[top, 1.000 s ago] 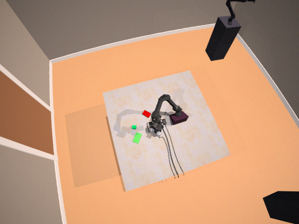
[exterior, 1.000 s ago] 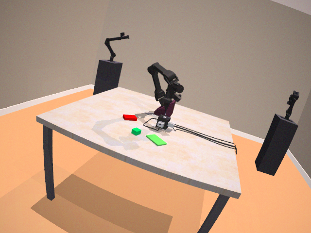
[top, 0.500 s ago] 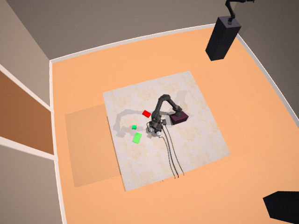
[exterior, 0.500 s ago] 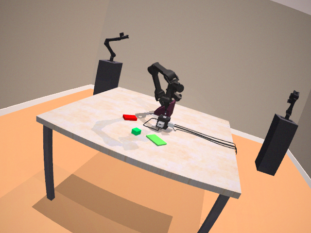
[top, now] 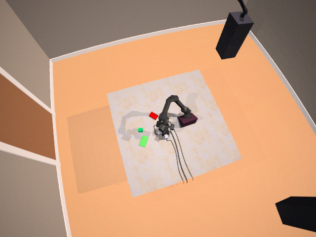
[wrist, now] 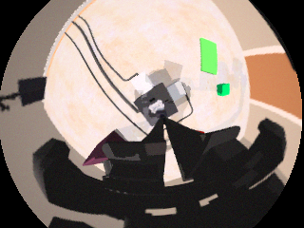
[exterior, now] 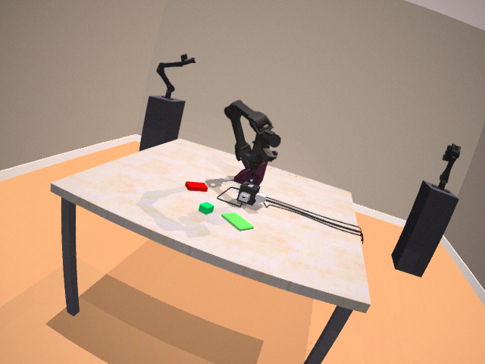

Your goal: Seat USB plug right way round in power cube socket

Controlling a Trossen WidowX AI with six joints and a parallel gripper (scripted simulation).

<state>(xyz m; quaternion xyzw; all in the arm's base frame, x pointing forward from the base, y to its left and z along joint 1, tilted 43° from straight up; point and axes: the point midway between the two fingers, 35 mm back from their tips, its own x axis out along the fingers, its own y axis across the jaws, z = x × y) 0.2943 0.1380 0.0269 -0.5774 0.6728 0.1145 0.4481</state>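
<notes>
The small USB plug lies 2 cm below my gripper tip. From my gripper tip the other things lie so: small green cube 26 cm ahead, 12 cm below, 9 cm to the right; green flat block 25 cm ahead, 13 cm below, 5 cm to the left; red flat block 23 cm to the right, 13 cm below, 7 cm ahead.
</notes>
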